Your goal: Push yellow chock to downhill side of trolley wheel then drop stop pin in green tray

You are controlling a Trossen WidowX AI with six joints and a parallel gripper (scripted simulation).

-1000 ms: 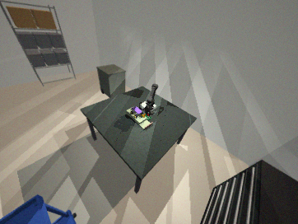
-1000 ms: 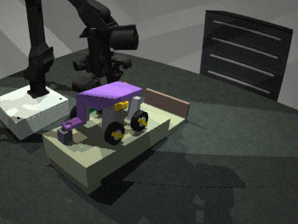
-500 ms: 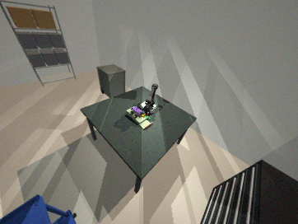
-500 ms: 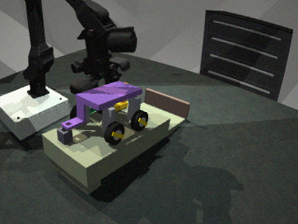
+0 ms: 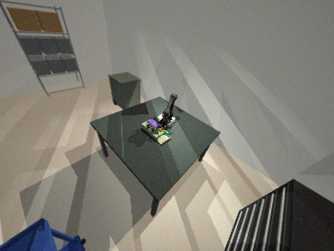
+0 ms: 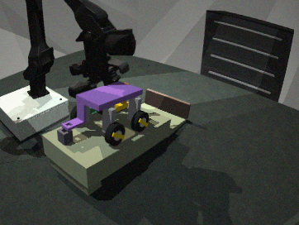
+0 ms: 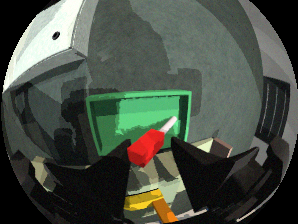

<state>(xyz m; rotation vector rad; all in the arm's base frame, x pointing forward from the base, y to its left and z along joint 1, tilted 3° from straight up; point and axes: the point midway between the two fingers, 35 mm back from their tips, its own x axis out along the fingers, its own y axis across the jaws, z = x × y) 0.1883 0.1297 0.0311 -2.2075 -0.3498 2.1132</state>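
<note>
Now: the red-headed stop pin 1 cm to the left of my gripper tip and 1 cm below it. Also, from my gripper tip: green tray: 5 cm below, 1 cm behind; ramp: 14 cm ahead, 9 cm to the right; yellow chock: 8 cm ahead, 4 cm above, 1 cm to the right.
</note>
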